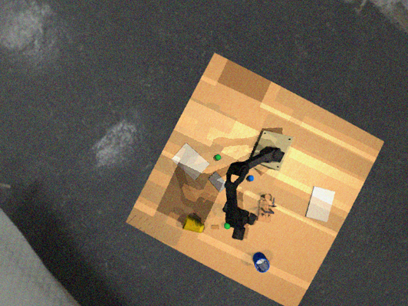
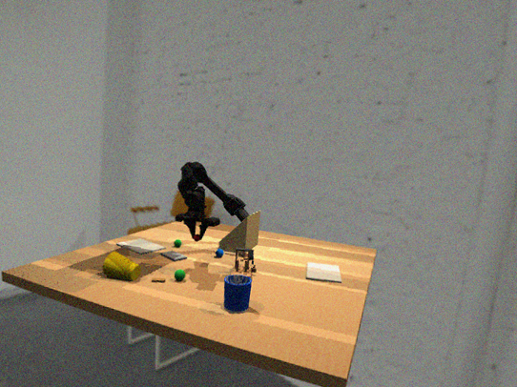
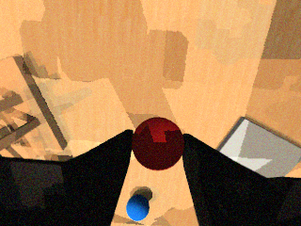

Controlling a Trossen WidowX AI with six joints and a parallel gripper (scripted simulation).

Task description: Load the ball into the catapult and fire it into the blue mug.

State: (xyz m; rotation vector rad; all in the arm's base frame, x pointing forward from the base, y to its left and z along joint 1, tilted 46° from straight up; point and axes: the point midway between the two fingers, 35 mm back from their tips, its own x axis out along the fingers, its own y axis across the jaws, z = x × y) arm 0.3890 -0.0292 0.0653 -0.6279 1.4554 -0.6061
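My gripper tip is now 90 mm past the catapult, 190 mm to the right of it and 80 mm above it. From my gripper tip the other things lie so: blue ball: 200 mm behind, 10 mm to the left, 110 mm below; then red ball: 10 mm above; then grey slab: 80 mm behind, 170 mm to the right, 130 mm below.
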